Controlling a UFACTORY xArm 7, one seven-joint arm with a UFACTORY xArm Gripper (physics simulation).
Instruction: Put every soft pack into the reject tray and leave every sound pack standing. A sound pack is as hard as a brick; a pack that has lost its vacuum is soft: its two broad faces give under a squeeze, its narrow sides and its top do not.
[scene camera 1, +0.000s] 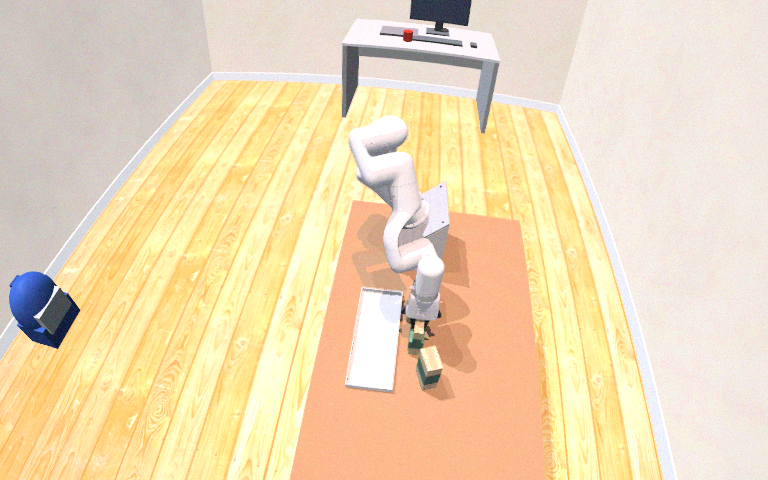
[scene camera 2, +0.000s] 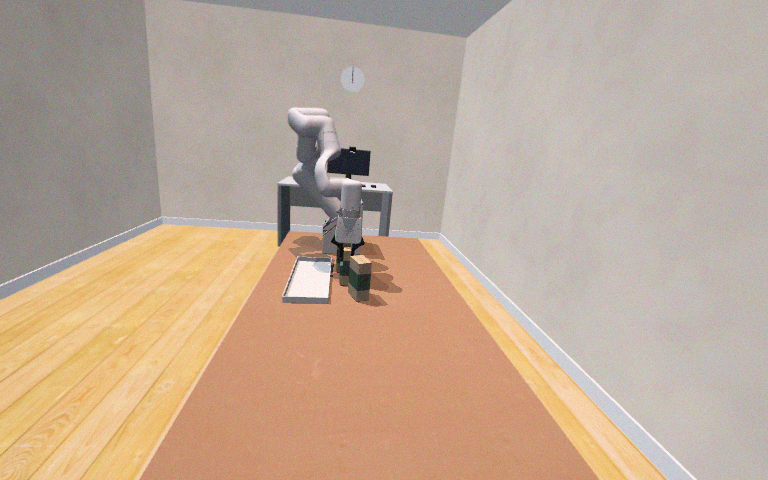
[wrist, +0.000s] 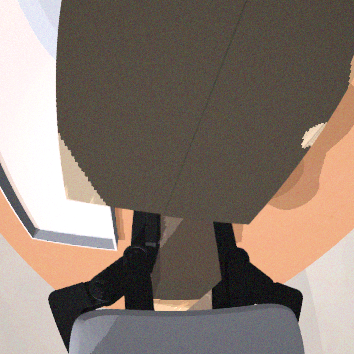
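The gripper (scene camera 2: 346, 259), (scene camera 1: 418, 325), (wrist: 179, 199) shares the scene with a white reject tray (scene camera 1: 371, 366), (scene camera 2: 309, 281), (wrist: 41, 207).
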